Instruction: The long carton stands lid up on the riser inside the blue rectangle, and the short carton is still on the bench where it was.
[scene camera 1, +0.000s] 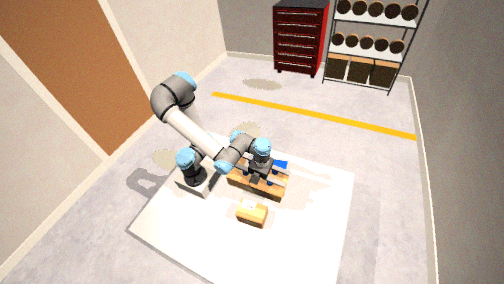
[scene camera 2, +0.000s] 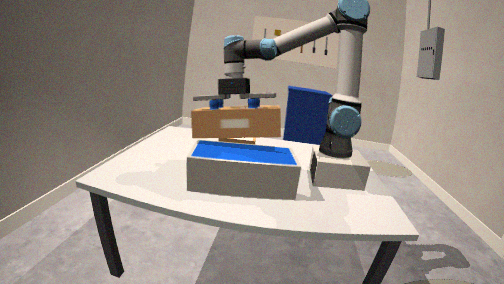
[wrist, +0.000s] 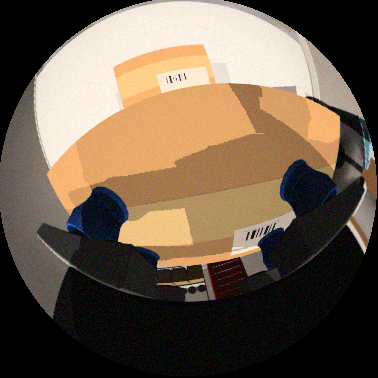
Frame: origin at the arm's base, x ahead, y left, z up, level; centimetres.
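Where they show: end effector, tool point: (wrist: 206, 221); arm's base, origin of the base link: (scene camera 1: 195, 176) (scene camera 2: 335, 152).
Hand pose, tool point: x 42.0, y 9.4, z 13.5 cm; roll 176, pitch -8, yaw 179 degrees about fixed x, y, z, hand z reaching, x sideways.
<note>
Things, the pixels of their top centre, and the offset from my tool point. Level surfaces: height alone.
- riser, middle of its top: (scene camera 2: 244, 151) dx -5.8, dy +10.1, dz -11.7 cm
- blue rectangle, middle of its top: (scene camera 2: 244, 151) (scene camera 1: 258, 168) dx -5.8, dy +10.1, dz -11.7 cm
- short carton, middle of its top: (wrist: 163, 71) (scene camera 2: 237, 135) (scene camera 1: 251, 210) dx +0.5, dy -16.4, dz -13.6 cm
- bench, its level: dz -23.7 cm
My suction gripper (scene camera 1: 260, 172) (scene camera 2: 235, 101) (wrist: 202, 205) has its blue cups on the top of the long carton (scene camera 1: 254, 187) (scene camera 2: 210, 125) (wrist: 165, 135) and holds it level, lid up. In the second scene view it hangs a little above the riser (scene camera 2: 242, 178), toward its back side. A shadow lies on the blue rectangle (scene camera 1: 281, 164) (scene camera 2: 225, 152), which shows in part beyond the carton in the first scene view. The short carton (scene camera 1: 251, 215) (scene camera 2: 237, 141) (wrist: 145, 70) lies on the bench (scene camera 1: 300, 240) (scene camera 2: 145, 162), apart from the long one and mostly hidden in the second scene view.
The arm's base block (scene camera 1: 196, 187) (scene camera 2: 341, 171) stands on the bench beside the riser. A blue cabinet (scene camera 2: 306, 115) stands behind the bench. A red drawer cabinet (scene camera 1: 298, 40) and a shelf rack stand far off by the wall.
</note>
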